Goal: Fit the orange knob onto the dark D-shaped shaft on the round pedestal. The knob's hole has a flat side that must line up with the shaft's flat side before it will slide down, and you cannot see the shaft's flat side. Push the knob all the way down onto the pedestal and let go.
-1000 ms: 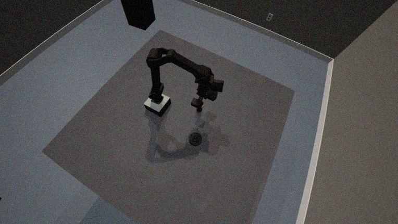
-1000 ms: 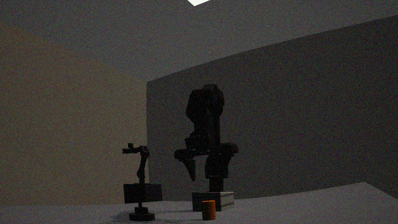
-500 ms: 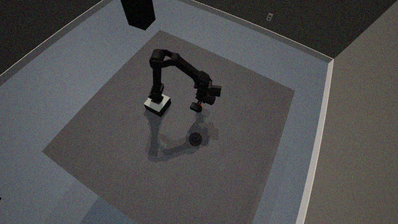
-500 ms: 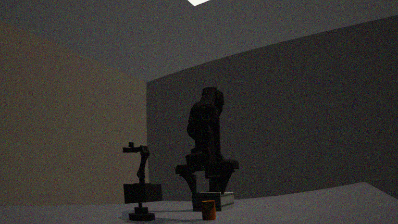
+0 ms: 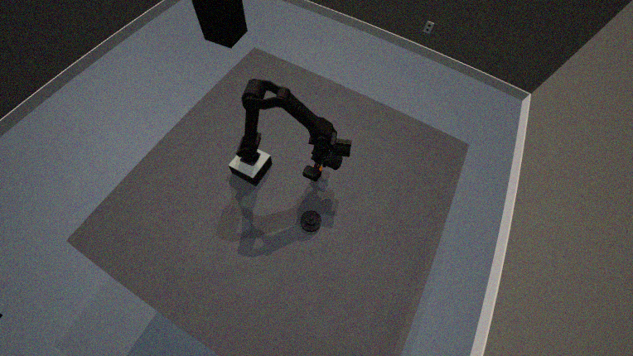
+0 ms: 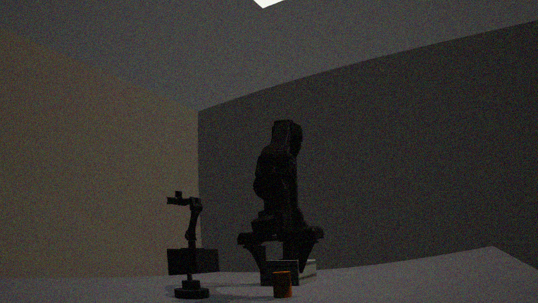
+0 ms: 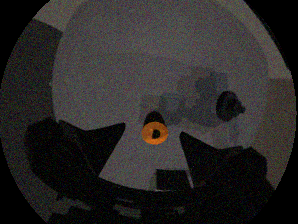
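My gripper tip is 3 cm above the orange knob. Round my gripper tip: round pedestal 6 cm ahead, 21 cm to the right, 3 cm below.
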